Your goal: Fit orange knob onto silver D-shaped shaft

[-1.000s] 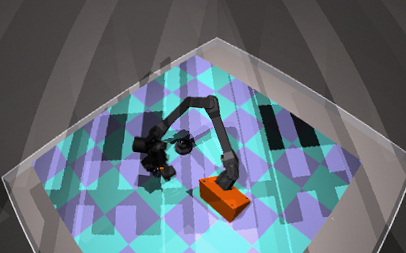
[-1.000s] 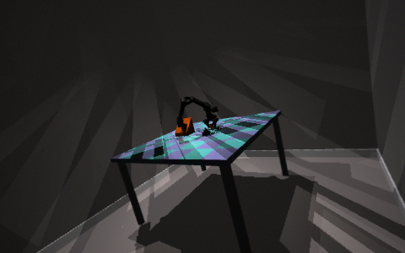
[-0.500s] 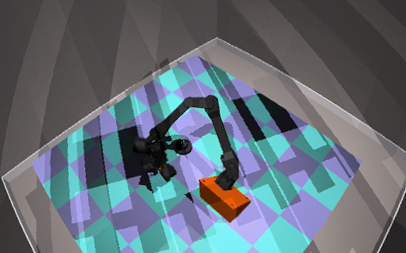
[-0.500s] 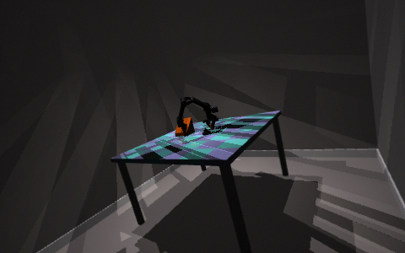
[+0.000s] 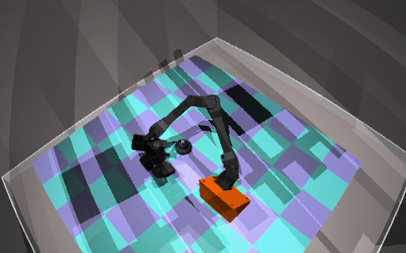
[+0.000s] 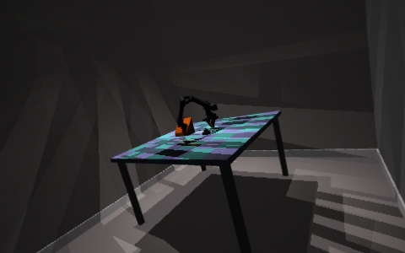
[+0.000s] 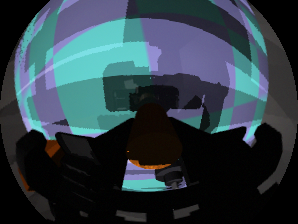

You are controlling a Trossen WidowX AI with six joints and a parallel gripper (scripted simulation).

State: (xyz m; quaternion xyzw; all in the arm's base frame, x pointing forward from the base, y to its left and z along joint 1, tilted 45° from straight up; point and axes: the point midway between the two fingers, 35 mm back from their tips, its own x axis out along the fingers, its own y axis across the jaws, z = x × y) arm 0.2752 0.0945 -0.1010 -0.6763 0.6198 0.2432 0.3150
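Now: gripper tip 160 mm to the left of the dark round pedestal and 40 mm short of it. Also, from my gripper tip: orange knob (30 mm above).
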